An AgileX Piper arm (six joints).
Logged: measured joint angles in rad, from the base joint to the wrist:
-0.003, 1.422, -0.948, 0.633, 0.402, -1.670
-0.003, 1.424, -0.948, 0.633, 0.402, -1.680
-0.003, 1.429, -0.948, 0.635, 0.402, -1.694
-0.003, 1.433, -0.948, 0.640, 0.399, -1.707
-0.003, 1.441, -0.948, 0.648, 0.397, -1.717
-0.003, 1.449, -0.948, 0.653, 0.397, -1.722
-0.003, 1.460, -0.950, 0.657, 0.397, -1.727
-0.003, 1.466, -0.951, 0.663, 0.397, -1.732
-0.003, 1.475, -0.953, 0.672, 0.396, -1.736
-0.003, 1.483, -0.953, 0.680, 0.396, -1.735
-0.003, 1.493, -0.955, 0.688, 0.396, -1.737
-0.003, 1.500, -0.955, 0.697, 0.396, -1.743
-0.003, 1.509, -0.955, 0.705, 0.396, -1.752
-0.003, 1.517, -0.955, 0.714, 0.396, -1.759
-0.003, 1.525, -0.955, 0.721, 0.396, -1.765
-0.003, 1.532, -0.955, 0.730, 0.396, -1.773
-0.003, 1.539, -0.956, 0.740, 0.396, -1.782
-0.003, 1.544, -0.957, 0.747, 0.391, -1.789
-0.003, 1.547, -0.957, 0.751, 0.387, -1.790
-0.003, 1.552, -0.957, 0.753, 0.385, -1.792
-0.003, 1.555, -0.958, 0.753, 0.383, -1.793
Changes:
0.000, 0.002, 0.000, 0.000, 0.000, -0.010
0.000, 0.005, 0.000, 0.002, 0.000, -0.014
0.000, 0.004, 0.000, 0.005, -0.003, -0.013
0.000, 0.008, 0.000, 0.008, -0.002, -0.010
0.000, 0.008, 0.000, 0.005, 0.000, -0.005
0.000, 0.011, -0.002, 0.004, 0.000, -0.005
0.000, 0.006, -0.001, 0.006, 0.000, -0.005
0.000, 0.009, -0.002, 0.009, -0.001, -0.004
0.000, 0.008, 0.000, 0.008, 0.000, 0.001
0.000, 0.010, -0.002, 0.008, 0.000, -0.002
0.000, 0.007, 0.000, 0.009, 0.000, -0.006
0.000, 0.009, 0.000, 0.008, 0.000, -0.009
0.000, 0.008, 0.000, 0.009, 0.000, -0.007
0.000, 0.008, 0.000, 0.007, 0.000, -0.006
0.000, 0.007, 0.000, 0.009, 0.000, -0.008
0.000, 0.007, -0.001, 0.010, 0.000, -0.009
0.000, 0.005, -0.001, 0.007, -0.005, -0.007
0.000, 0.003, 0.000, 0.004, -0.004, -0.001
0.000, 0.005, 0.000, 0.002, -0.002, -0.002
0.000, 0.003, -0.001, 0.000, -0.002, -0.001

